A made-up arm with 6 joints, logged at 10 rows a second.
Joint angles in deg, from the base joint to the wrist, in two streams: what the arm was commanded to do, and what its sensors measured. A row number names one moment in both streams.
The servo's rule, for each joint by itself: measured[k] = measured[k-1] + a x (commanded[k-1-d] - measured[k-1]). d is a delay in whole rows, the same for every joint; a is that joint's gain. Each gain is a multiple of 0.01, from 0.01 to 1. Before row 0 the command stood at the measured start. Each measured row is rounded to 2 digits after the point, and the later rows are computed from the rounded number. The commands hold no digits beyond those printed.
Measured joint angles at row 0:
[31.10 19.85 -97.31 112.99 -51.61 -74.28]
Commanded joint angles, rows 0 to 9:
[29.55 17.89 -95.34 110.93 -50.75 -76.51]
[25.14 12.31 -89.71 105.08 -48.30 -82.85]
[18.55 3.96 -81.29 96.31 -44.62 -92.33]
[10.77 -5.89 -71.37 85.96 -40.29 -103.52]
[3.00 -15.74 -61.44 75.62 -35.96 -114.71]
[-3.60 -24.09 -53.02 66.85 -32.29 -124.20]
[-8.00 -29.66 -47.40 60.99 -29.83 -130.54]
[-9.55 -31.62 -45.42 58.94 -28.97 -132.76]
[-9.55 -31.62 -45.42 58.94 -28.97 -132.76]
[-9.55 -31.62 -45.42 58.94 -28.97 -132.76]
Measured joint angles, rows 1 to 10:
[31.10 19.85 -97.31 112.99 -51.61 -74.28]
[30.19 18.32 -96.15 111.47 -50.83 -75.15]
[27.21 13.63 -92.35 106.74 -48.53 -78.15]
[22.10 6.09 -85.82 99.02 -44.97 -83.68]
[15.42 -3.25 -77.29 89.36 -40.71 -91.42]
[8.09 -12.99 -67.94 79.19 -36.39 -100.50]
[1.19 -21.65 -59.14 70.06 -32.66 -109.74]
[-4.23 -27.90 -52.21 63.35 -30.08 -117.85]
[-7.37 -30.80 -48.20 60.09 -29.07 -123.66]
[-8.66 -31.44 -46.56 59.24 -28.98 -127.21]
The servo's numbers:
d 1
a 0.59 0.78 0.59 0.74 0.91 0.39

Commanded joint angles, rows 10 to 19:
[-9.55 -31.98 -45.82 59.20 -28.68 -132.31]
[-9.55 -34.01 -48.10 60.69 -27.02 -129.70]
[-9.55 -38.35 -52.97 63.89 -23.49 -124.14]
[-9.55 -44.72 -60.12 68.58 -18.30 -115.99]
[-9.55 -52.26 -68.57 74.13 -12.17 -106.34]
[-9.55 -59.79 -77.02 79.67 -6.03 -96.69]
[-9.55 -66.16 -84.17 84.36 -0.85 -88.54]
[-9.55 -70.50 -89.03 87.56 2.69 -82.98]
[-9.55 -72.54 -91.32 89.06 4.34 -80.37]
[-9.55 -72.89 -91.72 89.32 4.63 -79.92]
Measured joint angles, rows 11 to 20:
[-9.19 -31.58 -45.89 59.02 -28.97 -129.37]
[-9.40 -31.89 -45.85 59.15 -28.71 -130.52]
[-9.49 -33.54 -47.18 60.29 -27.17 -130.20]
[-9.53 -37.29 -50.60 62.95 -23.82 -127.84]
[-9.54 -43.09 -56.22 67.12 -18.80 -123.22]
[-9.55 -50.24 -63.51 72.31 -12.77 -116.64]
[-9.55 -57.69 -71.48 77.76 -6.64 -108.86]
[-9.55 -64.30 -78.97 82.64 -1.37 -100.94]
[-9.55 -69.14 -84.91 86.28 2.32 -93.94]
[-9.55 -71.79 -88.69 88.34 4.16 -88.65]

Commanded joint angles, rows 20 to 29:
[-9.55 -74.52 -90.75 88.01 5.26 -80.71]
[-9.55 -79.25 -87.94 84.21 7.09 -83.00]
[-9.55 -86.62 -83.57 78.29 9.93 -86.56]
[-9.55 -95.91 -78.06 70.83 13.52 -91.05]
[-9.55 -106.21 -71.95 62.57 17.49 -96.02]
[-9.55 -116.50 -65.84 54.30 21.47 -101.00]
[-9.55 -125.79 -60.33 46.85 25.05 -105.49]
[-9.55 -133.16 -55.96 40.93 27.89 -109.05]
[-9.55 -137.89 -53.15 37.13 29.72 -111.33]
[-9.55 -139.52 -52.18 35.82 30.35 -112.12]
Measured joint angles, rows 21 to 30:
[-9.55 -72.65 -90.48 89.07 4.59 -85.25]
[-9.55 -74.11 -90.64 88.29 5.20 -83.48]
[-9.55 -78.12 -89.05 85.27 6.92 -83.29]
[-9.55 -84.75 -85.82 80.10 9.66 -84.57]
[-9.55 -93.45 -81.24 73.24 13.17 -87.10]
[-9.55 -103.40 -75.76 65.34 17.10 -90.58]
[-9.55 -113.62 -69.91 57.17 21.08 -94.64]
[-9.55 -123.11 -64.26 49.53 24.69 -98.87]
[-9.55 -130.95 -59.36 43.17 27.60 -102.84]
[-9.55 -136.36 -55.70 38.70 29.53 -106.15]

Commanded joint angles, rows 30 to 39:
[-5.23 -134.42 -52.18 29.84 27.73 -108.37]
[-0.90 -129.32 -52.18 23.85 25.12 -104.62]
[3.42 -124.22 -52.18 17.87 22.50 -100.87]
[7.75 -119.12 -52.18 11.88 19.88 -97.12]
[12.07 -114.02 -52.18 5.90 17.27 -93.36]
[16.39 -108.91 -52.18 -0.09 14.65 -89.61]
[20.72 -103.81 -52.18 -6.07 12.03 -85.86]
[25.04 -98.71 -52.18 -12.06 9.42 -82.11]
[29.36 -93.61 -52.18 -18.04 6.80 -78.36]
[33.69 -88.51 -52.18 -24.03 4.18 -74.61]
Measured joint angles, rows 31 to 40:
[-9.55 -138.82 -53.62 36.57 30.28 -108.48]
[-7.00 -135.39 -52.77 31.59 27.96 -108.44]
[-3.40 -130.66 -52.42 25.86 25.38 -106.95]
[0.62 -125.64 -52.28 19.95 22.76 -104.58]
[4.83 -120.55 -52.22 13.98 20.14 -101.67]
[9.10 -115.46 -52.20 8.00 17.53 -98.43]
[13.40 -110.35 -52.19 2.01 14.91 -94.99]
[17.72 -105.25 -52.18 -3.97 12.29 -91.43]
[22.04 -100.15 -52.18 -9.96 9.68 -87.80]
[26.36 -95.05 -52.18 -15.94 7.06 -84.12]

